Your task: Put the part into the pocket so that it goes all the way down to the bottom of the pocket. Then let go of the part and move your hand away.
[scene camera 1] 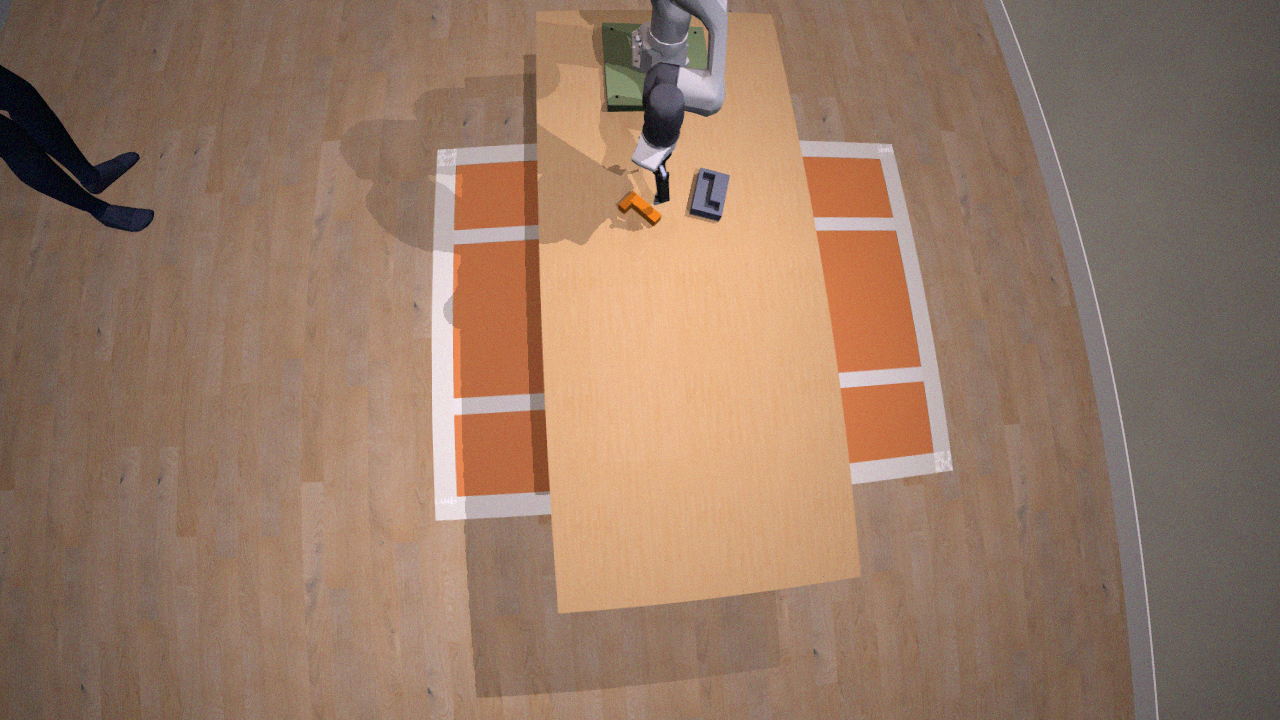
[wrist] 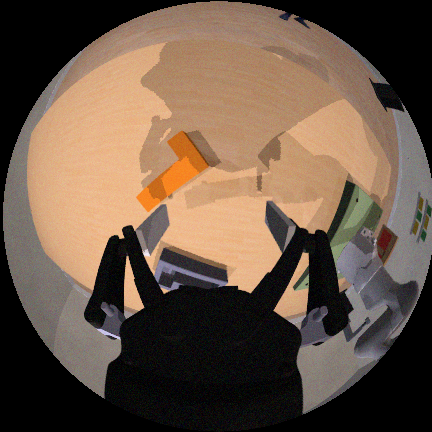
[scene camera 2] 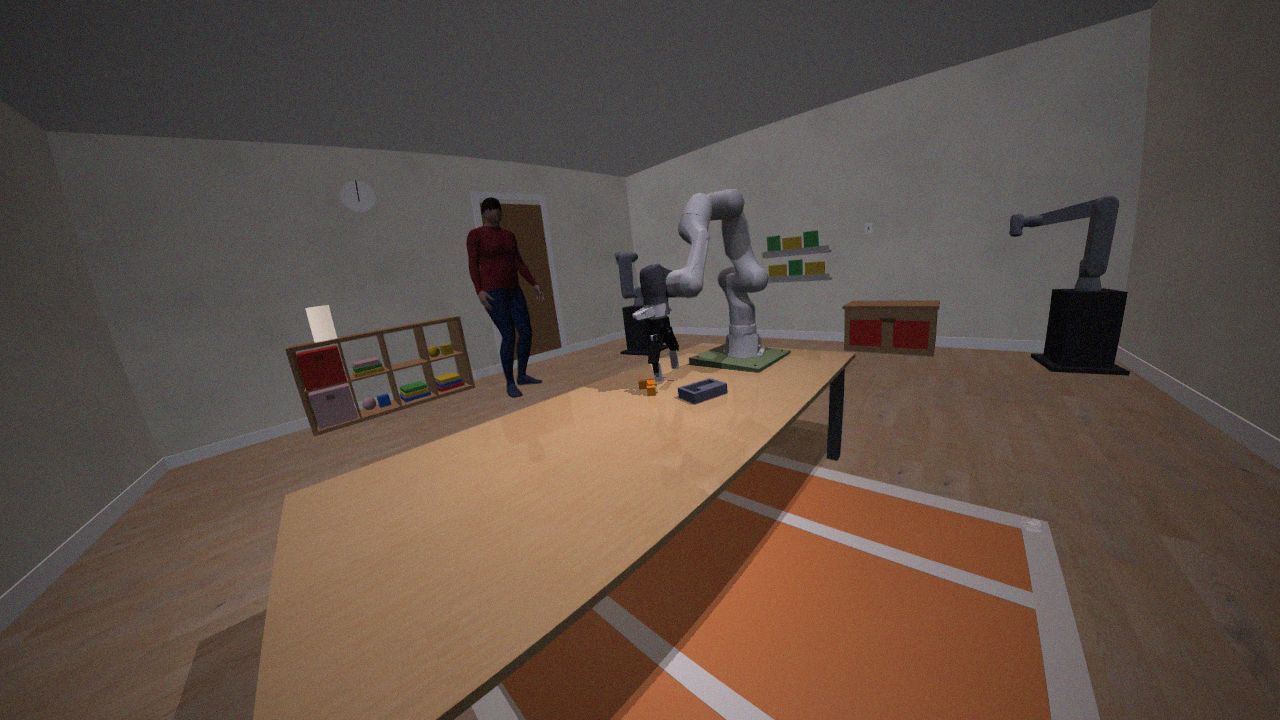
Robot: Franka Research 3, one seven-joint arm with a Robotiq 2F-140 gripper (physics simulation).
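Note:
The part is an orange L-shaped block [scene camera 1: 641, 207] [scene camera 2: 650, 386] [wrist: 176, 176] lying flat on the table, outside the pocket. The pocket is an L-shaped recess in a blue-grey block [scene camera 1: 700, 194] [scene camera 2: 702, 391] [wrist: 200, 267], which lies on the table to the right of the part in the first scene view. In the wrist view the gripper's body hides part of this block. My gripper [scene camera 1: 662, 200] [scene camera 2: 665, 371] [wrist: 215, 212] is open and empty. It is above the table, between the part and the block in the first scene view, with the part beyond the left finger in the wrist view.
The wooden table [scene camera 1: 698, 402] [scene camera 2: 501, 501] [wrist: 90, 165] carries a green base plate [scene camera 1: 623, 85] [scene camera 2: 771, 356] [wrist: 367, 202] under the arm. A person [scene camera 2: 501, 286] stands on the floor beside the table. A low shelf unit [scene camera 2: 375, 335] stands by the wall.

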